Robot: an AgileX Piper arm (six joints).
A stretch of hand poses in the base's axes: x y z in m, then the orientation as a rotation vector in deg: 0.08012 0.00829 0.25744 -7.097 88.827 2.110; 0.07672 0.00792 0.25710 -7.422 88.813 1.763; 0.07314 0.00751 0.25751 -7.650 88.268 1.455; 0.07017 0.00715 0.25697 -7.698 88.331 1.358; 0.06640 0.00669 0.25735 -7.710 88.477 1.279; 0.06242 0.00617 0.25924 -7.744 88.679 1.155; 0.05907 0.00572 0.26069 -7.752 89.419 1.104; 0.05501 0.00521 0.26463 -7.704 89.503 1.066; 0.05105 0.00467 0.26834 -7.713 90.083 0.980; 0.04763 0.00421 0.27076 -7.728 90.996 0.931; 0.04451 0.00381 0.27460 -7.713 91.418 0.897; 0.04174 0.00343 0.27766 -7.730 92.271 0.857; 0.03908 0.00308 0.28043 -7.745 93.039 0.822; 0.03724 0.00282 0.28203 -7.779 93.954 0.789; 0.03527 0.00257 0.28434 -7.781 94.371 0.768
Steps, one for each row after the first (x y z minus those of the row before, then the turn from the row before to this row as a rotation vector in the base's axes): -0.00340 -0.00037 -0.00034 -0.428 -0.030 -0.017; -0.00358 -0.00041 0.00041 -0.319 -0.558 -0.029; -0.00297 -0.00036 -0.00054 -0.095 0.058 -0.036; -0.00377 -0.00046 0.00038 -0.063 0.141 -0.051; -0.00398 -0.00052 0.00189 -0.108 0.195 -0.069; -0.00335 -0.00045 0.00145 -0.066 0.735 -0.065; -0.00406 -0.00051 0.00394 0.003 0.080 -0.059; -0.00396 -0.00054 0.00371 -0.083 0.574 -0.078; -0.00342 -0.00046 0.00242 -0.075 0.908 -0.067; -0.00312 -0.00040 0.00384 -0.028 0.419 -0.052; -0.00277 -0.00038 0.00306 -0.069 0.849 -0.057; -0.00266 -0.00035 0.00277 -0.061 0.764 -0.051; -0.00184 -0.00026 0.00160 -0.077 0.912 -0.044; -0.00197 -0.00025 0.00231 -0.031 0.415 -0.032
